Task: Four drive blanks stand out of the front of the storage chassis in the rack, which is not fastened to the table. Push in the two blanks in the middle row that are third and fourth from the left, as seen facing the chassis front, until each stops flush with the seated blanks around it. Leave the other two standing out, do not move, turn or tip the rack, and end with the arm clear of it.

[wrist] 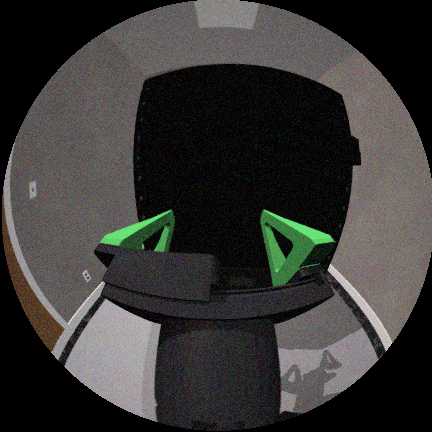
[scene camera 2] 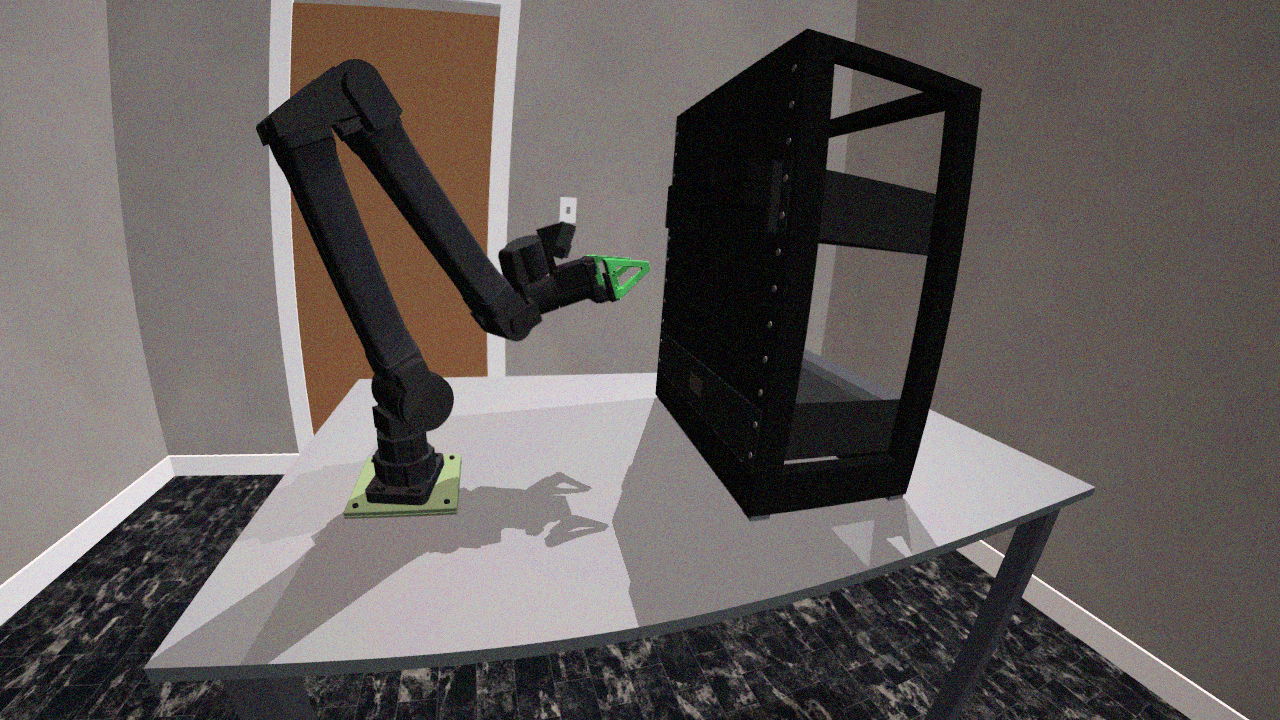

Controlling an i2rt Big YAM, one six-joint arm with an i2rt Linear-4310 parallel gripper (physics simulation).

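Places are measured from the arm's base along level axes (x ahead, y left, z up), in millimetres.
Where they show: gripper, fingertip midpoint: [wrist: 217, 214] [scene camera 2: 639, 263]; arm's base at its link origin: [scene camera 2: 407, 480].
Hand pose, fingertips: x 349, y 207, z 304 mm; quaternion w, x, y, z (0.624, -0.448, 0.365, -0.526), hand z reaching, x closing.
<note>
Things, the pixels of their top centre, and the offset from my fingertips. "spot": a spot on its surface instead. Level surfaces: height alone.
- dark block at a spot on its surface: [scene camera 2: 776, 197] spot: 120 mm ahead, 266 mm right, 110 mm up
- white table at its surface level: 317 mm down
- dark lower panel at its top centre: [scene camera 2: 701, 360] [wrist: 243, 266] 113 mm ahead, 44 mm right, 156 mm down
The black rack [scene camera 2: 802, 295] [wrist: 140, 160] stands upright on the table, its front toward the arm. The chassis front and its drive blanks are too dark to make out in either view, so which blanks stand out cannot be told. A dark block [scene camera 2: 776, 197] [wrist: 355, 150] juts from the rack front at its right edge. My gripper [scene camera 2: 647, 265] [wrist: 217, 214] is open and empty, its two green fingers pointing at the rack front. In the scene view a small gap shows between the fingertips and the rack's far front edge. In the wrist view the fingers stand level, side by side, before the dark front.
The arm's base plate [scene camera 2: 442, 488] sits on the white table [scene camera 2: 537, 591], left of the rack. A dark lower panel [scene camera 2: 716, 394] spans the bottom of the rack front. The table's edge runs below the rack. Walls and a brown door [scene camera 2: 402, 89] stand behind.
</note>
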